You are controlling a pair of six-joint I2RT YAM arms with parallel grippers.
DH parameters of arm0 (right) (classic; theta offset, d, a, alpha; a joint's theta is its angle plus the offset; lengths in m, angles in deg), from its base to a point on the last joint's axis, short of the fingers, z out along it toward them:
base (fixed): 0 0 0 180
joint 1: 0 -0.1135 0.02 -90
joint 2: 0 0 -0.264 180
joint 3: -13.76 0 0.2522 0
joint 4: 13.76 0 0.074 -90
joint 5: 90 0 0 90
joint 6: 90 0.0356 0 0
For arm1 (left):
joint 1: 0 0.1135 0.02 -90
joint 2: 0 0 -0.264 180
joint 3: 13.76 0 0.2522 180
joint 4: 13.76 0 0.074 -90
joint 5: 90 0 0 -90
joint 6: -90 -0.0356 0 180
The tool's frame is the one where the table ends.
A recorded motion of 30 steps. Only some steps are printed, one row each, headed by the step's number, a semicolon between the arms.
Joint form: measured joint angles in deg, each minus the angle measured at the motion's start. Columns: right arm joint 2, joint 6, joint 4, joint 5, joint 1, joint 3; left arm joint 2, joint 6, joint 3, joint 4, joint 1, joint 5.
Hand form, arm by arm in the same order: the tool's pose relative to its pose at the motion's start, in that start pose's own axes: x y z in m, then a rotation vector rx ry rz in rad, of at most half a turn. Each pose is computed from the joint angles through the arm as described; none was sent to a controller.
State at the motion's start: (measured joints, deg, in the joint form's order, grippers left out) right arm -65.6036 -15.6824 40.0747 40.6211 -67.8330 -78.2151; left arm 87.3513 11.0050 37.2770 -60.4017 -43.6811 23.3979
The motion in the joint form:
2: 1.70 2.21 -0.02 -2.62 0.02 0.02; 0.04 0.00 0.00 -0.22 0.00 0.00
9: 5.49 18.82 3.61 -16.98 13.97 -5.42; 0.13 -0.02 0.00 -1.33 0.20 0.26
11: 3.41 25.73 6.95 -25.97 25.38 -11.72; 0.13 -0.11 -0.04 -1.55 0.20 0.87
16: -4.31 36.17 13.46 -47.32 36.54 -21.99; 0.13 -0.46 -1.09 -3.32 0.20 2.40
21: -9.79 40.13 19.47 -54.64 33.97 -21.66; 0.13 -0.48 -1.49 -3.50 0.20 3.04
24: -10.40 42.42 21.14 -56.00 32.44 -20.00; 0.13 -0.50 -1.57 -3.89 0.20 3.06
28: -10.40 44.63 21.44 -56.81 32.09 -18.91; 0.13 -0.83 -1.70 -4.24 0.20 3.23
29: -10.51 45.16 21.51 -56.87 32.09 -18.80; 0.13 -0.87 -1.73 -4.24 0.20 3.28
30: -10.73 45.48 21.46 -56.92 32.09 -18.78; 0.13 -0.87 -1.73 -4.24 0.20 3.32
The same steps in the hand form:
2: 0.0005 -0.0056 -0.0082 -0.0382 -0.0336 0.0575; -0.0002 0.0000 0.0000 0.0006 -0.0028 0.0012
9: 0.0051 -0.0672 -0.0212 -0.0667 -0.0630 0.4788; -0.0019 0.0006 -0.0003 0.0047 -0.0184 0.0093
11: 0.0042 -0.1052 -0.0187 -0.0430 -0.0454 0.6684; -0.0020 0.0001 -0.0004 0.0157 -0.0191 0.0123
16: -0.0044 -0.1353 0.0019 -0.2511 0.0224 0.9068; 0.0002 -0.0018 -0.0036 0.0440 -0.0253 0.0239
21: 0.0013 -0.1086 0.0374 -0.4371 0.2369 0.9557; 0.0019 -0.0024 -0.0048 0.0543 -0.0197 0.0228
24: 0.0062 -0.0956 0.0443 -0.4833 0.3177 0.9811; 0.0016 -0.0026 -0.0050 0.0555 -0.0244 0.0255
28: 0.0094 -0.0909 0.0468 -0.4984 0.3536 1.0158; 0.0017 -0.0029 -0.0054 0.0590 -0.0275 0.0329
29: 0.0099 -0.0903 0.0478 -0.4981 0.3616 1.0247; 0.0018 -0.0029 -0.0055 0.0598 -0.0268 0.0334
30: 0.0101 -0.0898 0.0493 -0.4982 0.3667 1.0301; 0.0018 -0.0030 -0.0055 0.0604 -0.0267 0.0334

